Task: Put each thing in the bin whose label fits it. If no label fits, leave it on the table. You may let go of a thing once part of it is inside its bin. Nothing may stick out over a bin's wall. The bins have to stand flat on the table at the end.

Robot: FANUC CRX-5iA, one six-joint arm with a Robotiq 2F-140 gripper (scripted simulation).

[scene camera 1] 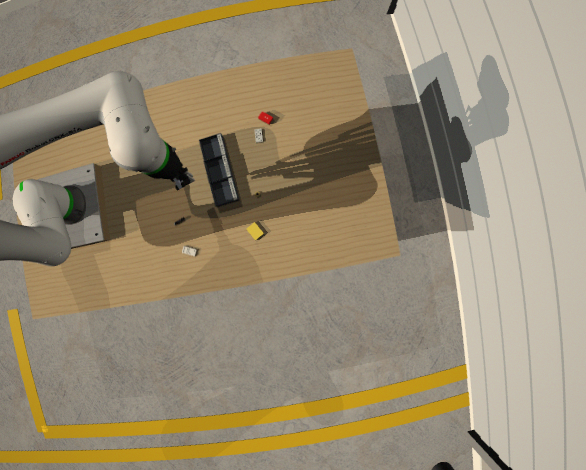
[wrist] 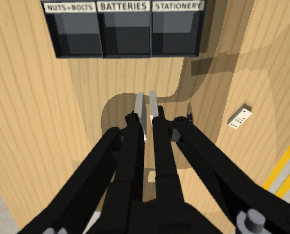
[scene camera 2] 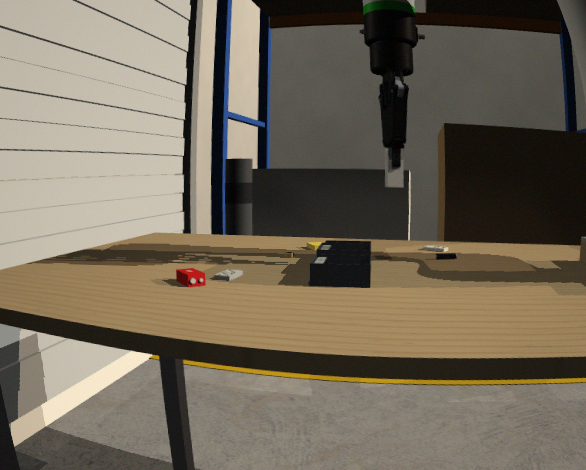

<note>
In view: my gripper [scene camera 2: 394,187].
My gripper shows as well in the wrist view [wrist: 148,101].
</note>
